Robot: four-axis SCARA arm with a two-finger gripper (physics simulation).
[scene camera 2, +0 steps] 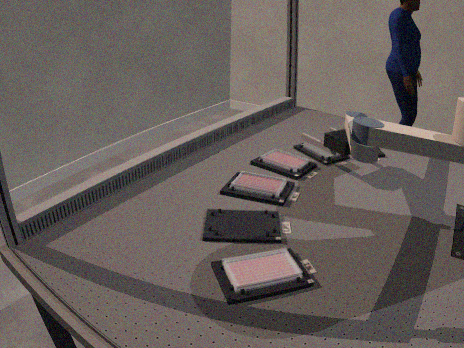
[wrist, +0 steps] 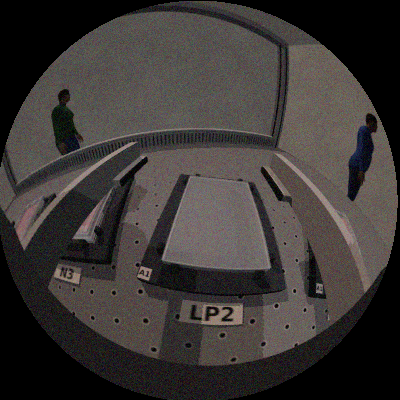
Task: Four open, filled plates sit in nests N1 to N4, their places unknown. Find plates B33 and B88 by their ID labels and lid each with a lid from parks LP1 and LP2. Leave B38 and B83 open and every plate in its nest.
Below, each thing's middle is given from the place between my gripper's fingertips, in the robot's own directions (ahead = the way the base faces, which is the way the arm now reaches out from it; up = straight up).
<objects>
The lid park LP2 [wrist: 191, 280] is 20 mm behind my hand, 20 mm to the right of it and 70 mm below it. From my hand the other things lie so: LP2 label [wrist: 191, 311]: 110 mm behind, 30 mm to the left, 70 mm below; park LP1 [scene camera 2: 243, 226]: 40 mm behind, 510 mm to the left, 70 mm below; dark nest N1 [scene camera 2: 231, 297]: 170 mm behind, 630 mm to the left, 70 mm below.
</objects>
